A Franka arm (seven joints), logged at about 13 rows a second.
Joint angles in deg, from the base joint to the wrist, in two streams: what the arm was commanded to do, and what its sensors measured. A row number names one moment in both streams.
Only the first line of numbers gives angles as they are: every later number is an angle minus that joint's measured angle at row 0.
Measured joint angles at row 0:
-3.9 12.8 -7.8 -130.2 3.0 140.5 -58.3
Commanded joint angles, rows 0 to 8:
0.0 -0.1 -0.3 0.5 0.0 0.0 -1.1
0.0 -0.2 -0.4 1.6 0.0 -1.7 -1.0
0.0 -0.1 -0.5 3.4 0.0 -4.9 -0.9
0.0 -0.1 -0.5 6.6 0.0 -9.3 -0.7
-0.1 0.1 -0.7 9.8 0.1 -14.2 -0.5
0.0 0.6 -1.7 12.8 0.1 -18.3 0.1
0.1 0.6 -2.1 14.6 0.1 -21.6 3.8
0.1 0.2 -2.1 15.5 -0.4 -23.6 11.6
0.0 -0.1 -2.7 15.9 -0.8 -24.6 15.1
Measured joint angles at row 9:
0.0 0.0 -2.0 14.1 0.0 -21.7 8.0
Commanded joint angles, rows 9 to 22:
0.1 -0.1 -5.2 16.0 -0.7 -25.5 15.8
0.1 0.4 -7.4 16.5 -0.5 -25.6 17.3
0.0 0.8 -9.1 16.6 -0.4 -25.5 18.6
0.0 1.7 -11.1 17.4 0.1 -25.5 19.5
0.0 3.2 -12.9 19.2 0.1 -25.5 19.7
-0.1 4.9 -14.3 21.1 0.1 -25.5 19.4
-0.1 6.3 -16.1 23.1 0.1 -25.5 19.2
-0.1 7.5 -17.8 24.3 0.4 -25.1 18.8
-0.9 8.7 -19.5 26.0 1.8 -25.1 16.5
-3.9 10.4 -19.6 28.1 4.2 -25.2 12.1
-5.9 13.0 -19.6 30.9 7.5 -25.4 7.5
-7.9 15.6 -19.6 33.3 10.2 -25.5 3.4
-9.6 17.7 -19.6 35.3 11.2 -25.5 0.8
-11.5 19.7 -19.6 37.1 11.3 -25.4 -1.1
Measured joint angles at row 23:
-8.5 14.1 -19.6 30.9 9.3 -24.2 3.3
